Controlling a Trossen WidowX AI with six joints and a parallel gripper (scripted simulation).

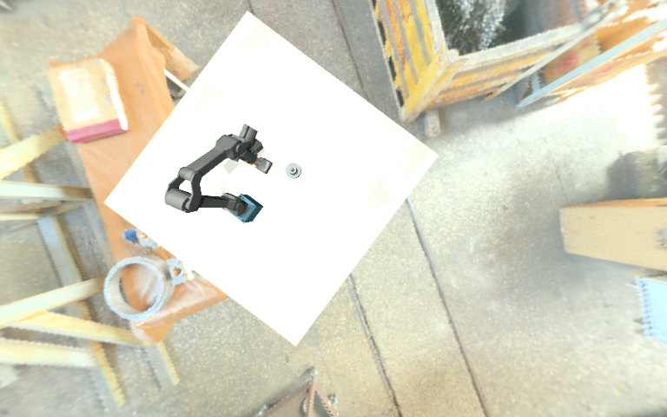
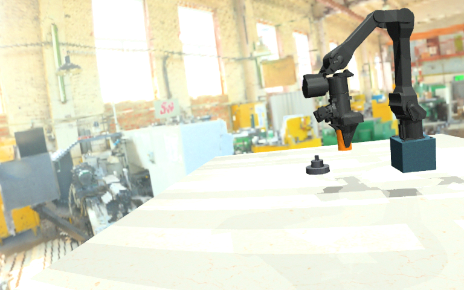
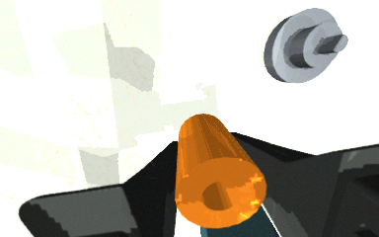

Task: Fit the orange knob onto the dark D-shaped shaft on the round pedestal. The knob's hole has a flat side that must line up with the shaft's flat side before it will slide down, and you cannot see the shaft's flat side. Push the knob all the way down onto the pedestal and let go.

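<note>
My gripper tip is now 130 mm to the left of the round pedestal, 90 mm short of it and 70 mm above it. From my gripper tip the other things lie so: orange knob (20 mm above).
</note>
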